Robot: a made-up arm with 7 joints.
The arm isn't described. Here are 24 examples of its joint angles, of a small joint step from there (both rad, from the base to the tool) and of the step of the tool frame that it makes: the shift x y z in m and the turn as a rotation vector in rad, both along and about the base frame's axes.
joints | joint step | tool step
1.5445 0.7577 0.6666 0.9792 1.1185 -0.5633 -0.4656 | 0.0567 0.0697 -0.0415 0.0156 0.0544 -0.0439 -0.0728 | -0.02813 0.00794 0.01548 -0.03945 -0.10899 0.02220
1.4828 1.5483 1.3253 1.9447 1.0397 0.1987 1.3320 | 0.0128 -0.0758 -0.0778 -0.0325 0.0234 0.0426 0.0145 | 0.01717 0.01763 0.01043 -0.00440 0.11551 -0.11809
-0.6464 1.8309 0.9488 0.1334 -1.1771 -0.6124 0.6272 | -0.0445 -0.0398 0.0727 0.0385 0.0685 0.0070 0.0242 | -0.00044 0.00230 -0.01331 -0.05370 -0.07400 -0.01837
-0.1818 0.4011 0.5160 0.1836 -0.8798 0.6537 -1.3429 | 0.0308 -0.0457 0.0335 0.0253 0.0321 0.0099 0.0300 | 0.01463 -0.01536 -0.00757 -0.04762 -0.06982 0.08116
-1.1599 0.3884 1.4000 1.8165 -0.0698 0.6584 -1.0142 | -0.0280 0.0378 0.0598 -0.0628 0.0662 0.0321 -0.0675 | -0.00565 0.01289 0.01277 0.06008 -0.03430 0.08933
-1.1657 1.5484 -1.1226 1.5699 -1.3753 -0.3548 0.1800 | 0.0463 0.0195 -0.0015 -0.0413 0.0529 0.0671 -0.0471 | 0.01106 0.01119 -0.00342 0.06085 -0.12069 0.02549
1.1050 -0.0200 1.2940 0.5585 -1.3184 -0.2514 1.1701 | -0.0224 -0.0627 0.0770 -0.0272 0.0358 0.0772 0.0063 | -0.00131 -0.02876 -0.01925 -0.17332 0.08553 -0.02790
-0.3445 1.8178 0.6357 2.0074 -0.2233 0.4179 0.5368 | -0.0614 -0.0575 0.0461 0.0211 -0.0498 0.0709 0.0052 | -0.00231 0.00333 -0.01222 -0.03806 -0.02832 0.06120
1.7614 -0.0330 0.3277 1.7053 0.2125 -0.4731 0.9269 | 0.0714 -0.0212 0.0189 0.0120 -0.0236 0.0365 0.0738 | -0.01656 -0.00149 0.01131 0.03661 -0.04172 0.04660
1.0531 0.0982 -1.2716 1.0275 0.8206 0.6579 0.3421 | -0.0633 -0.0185 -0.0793 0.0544 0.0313 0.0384 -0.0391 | -0.02440 -0.01561 -0.02478 0.05585 0.07861 -0.06571
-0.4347 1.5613 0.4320 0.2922 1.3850 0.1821 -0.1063 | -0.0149 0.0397 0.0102 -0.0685 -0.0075 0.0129 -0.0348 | -0.00508 0.00236 0.01539 0.03396 0.01888 0.08757
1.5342 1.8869 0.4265 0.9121 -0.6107 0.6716 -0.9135 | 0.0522 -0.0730 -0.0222 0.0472 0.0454 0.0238 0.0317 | 0.01984 0.00498 -0.00232 0.03592 -0.05268 -0.11996
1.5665 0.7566 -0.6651 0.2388 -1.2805 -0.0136 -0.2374 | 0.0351 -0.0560 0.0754 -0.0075 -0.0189 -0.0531 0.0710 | 0.01163 -0.01630 0.01297 -0.08496 0.00451 -0.07284
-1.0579 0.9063 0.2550 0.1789 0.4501 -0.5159 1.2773 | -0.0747 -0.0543 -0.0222 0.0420 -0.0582 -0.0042 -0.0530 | -0.02300 -0.01526 0.00222 -0.03523 0.10007 -0.01814
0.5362 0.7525 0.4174 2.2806 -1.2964 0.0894 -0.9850 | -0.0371 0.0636 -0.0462 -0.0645 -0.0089 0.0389 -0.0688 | 0.00944 0.00777 -0.00109 0.03198 0.03163 0.02407
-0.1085 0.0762 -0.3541 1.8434 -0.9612 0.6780 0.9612 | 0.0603 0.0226 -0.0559 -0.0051 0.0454 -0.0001 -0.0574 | 0.00940 -0.00477 0.00658 -0.00661 -0.08011 -0.03448
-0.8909 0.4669 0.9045 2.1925 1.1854 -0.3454 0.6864 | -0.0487 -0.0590 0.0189 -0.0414 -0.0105 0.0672 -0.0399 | -0.01671 0.00291 -0.00850 -0.06342 0.13253 0.10801
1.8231 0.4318 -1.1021 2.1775 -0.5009 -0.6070 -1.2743 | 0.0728 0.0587 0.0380 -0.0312 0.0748 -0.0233 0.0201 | -0.00347 0.01336 0.02064 -0.01858 -0.02693 0.05318
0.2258 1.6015 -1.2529 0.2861 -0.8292 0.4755 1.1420 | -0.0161 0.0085 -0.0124 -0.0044 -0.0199 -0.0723 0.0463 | -0.00227 0.00051 0.00359 -0.04256 0.04908 0.06430
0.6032 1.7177 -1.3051 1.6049 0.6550 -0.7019 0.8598 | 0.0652 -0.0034 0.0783 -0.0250 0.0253 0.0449 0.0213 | 0.01424 0.00356 0.02014 0.02118 -0.10571 0.04034
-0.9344 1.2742 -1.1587 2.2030 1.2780 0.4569 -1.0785 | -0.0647 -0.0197 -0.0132 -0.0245 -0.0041 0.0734 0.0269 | -0.01520 -0.00089 0.00443 -0.03083 0.13418 -0.04131
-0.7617 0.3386 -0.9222 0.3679 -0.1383 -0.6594 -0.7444 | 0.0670 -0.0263 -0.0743 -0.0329 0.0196 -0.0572 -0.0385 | 0.01492 -0.00854 -0.01486 -0.05444 -0.07831 0.00761
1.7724 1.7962 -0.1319 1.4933 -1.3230 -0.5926 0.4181 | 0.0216 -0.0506 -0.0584 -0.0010 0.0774 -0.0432 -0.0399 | 0.02009 0.00352 0.00200 0.04182 0.06457 -0.15328
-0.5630 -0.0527 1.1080 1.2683 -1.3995 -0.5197 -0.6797 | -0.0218 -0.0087 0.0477 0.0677 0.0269 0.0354 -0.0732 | -0.00620 0.00476 0.01468 0.13227 -0.06773 0.05061
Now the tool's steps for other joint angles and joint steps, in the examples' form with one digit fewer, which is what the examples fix.
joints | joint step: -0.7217 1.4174 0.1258 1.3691 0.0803 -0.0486 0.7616 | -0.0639 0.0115 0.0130 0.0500 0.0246 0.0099 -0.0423
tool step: -0.0030 -0.0086 -0.0035 -0.0218 0.0007 -0.0198
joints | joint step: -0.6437 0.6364 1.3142 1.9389 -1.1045 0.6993 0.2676 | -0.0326 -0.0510 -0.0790 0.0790 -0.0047 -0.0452 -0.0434
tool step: 0.0028 -0.0183 -0.0123 0.0217 0.0837 -0.1097
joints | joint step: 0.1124 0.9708 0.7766 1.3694 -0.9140 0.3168 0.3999 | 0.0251 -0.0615 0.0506 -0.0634 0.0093 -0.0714 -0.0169
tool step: -0.0044 0.0079 -0.0202 -0.0761 -0.0341 -0.0108
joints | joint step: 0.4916 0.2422 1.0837 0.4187 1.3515 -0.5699 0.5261 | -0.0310 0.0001 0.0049 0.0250 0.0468 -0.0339 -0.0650
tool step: -0.0102 0.0034 -0.0033 -0.0601 0.0216 0.0804
